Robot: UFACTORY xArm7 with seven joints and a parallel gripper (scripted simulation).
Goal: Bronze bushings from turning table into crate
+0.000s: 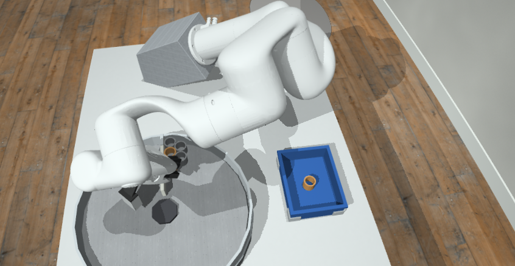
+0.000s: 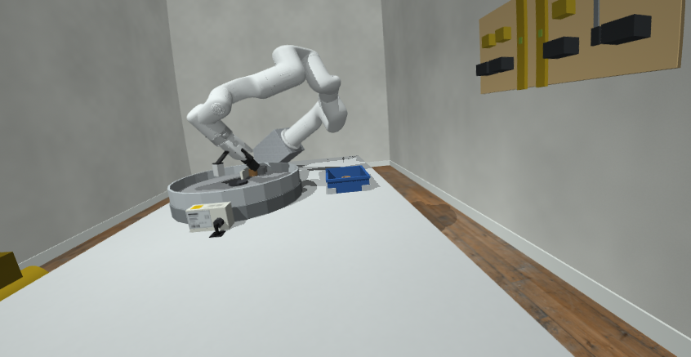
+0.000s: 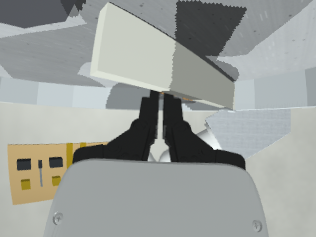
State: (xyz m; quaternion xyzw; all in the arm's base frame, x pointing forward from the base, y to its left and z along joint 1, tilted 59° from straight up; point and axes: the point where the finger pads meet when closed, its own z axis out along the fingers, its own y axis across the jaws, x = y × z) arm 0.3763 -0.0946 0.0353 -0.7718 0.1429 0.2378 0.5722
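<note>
The blue crate is 10 mm behind my hand, 360 mm to the left of it and 70 mm below it. Also, from my hand: turning table (110 mm ahead, 40 mm below).
</note>
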